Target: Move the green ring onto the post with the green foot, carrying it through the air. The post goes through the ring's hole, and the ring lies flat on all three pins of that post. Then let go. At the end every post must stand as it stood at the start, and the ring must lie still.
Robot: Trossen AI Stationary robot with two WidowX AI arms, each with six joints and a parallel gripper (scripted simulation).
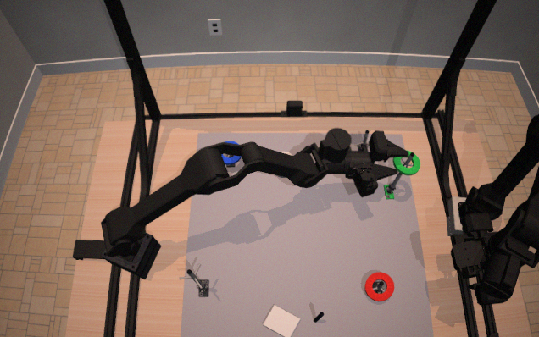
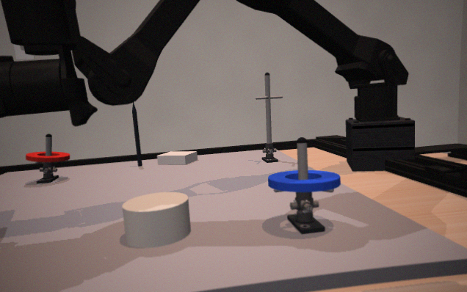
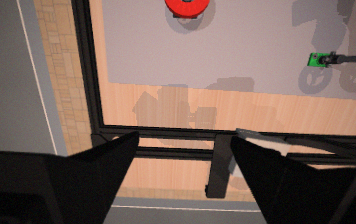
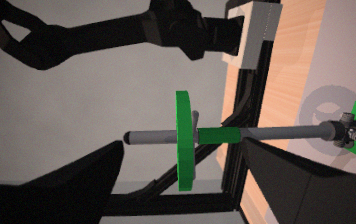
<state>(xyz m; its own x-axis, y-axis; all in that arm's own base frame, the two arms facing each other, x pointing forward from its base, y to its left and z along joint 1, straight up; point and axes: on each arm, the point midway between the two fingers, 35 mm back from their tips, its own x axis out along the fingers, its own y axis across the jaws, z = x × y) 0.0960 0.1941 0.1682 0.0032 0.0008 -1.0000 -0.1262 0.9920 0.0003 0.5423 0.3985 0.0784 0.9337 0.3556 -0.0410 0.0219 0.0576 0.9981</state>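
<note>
Now: the green ring 5 cm to the left of my right hand. The rest, counted from my right hand: blue ring (39 cm to the right, 13 cm behind, 11 cm below); white block (33 cm ahead, 30 cm to the right, 14 cm below); black rod (33 cm ahead, 22 cm to the right, 5 cm below).
</note>
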